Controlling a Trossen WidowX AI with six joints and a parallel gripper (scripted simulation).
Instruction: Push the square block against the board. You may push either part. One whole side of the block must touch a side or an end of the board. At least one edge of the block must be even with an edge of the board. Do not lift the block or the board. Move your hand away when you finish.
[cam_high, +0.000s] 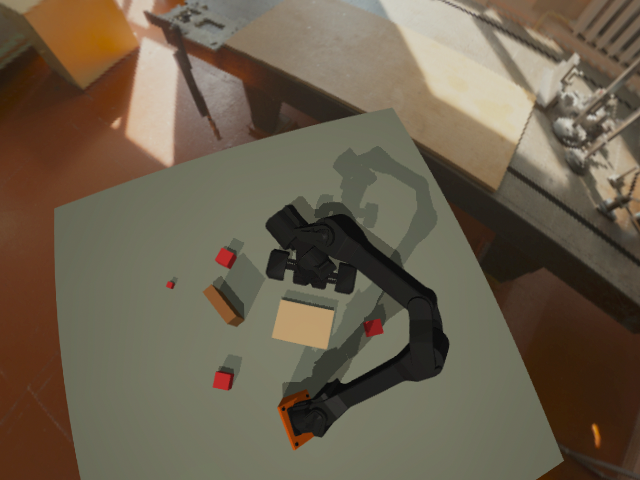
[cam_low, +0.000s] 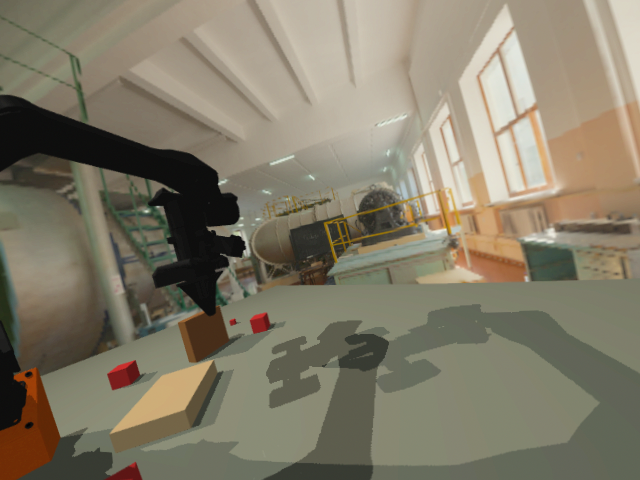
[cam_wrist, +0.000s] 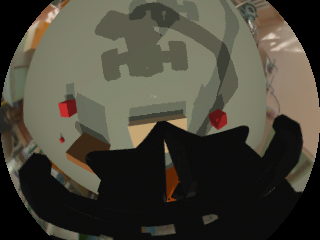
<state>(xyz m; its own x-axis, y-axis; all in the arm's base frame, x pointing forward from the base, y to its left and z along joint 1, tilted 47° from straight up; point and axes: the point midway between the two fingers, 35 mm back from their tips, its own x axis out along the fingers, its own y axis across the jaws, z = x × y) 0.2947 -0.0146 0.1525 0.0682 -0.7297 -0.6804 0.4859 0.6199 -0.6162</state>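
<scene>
Right now the brown square block is 230 mm to the left of my gripper tip, 80 mm below it and 20 mm ahead of it. From my gripper tip the other things lie so: tiny red cube: 390 mm to the left, 130 mm below, 130 mm ahead; then tan board: 120 mm below, 90 mm behind, 50 mm to the left.
</scene>
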